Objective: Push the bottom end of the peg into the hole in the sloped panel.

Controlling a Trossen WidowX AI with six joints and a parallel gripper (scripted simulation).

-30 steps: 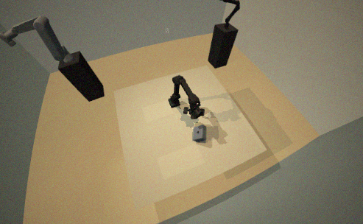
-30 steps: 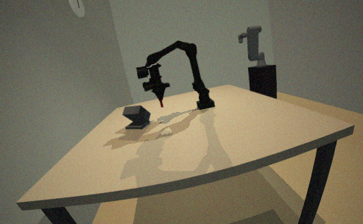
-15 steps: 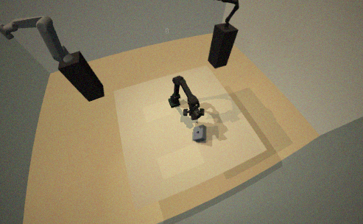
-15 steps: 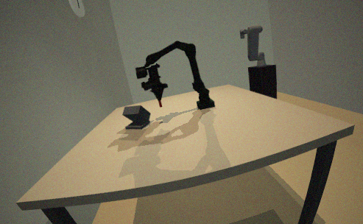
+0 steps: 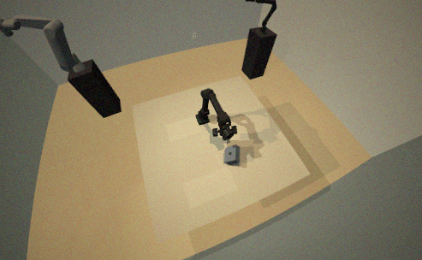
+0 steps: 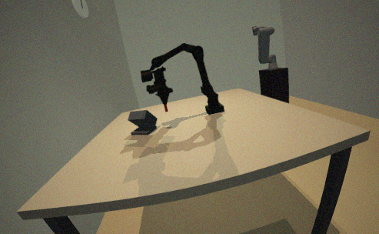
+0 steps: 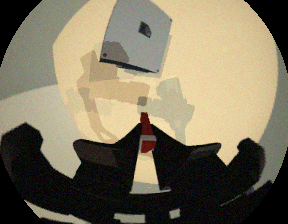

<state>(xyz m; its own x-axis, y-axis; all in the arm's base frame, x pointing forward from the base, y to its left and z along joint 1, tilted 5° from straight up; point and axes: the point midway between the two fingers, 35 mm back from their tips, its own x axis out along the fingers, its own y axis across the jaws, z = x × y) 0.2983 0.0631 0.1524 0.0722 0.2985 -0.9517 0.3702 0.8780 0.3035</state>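
The grey sloped panel is 150 mm ahead of my gripper tip, 60 mm below it and 20 mm to the right of it. The rest, counted from my gripper tip: red peg (20 mm above).
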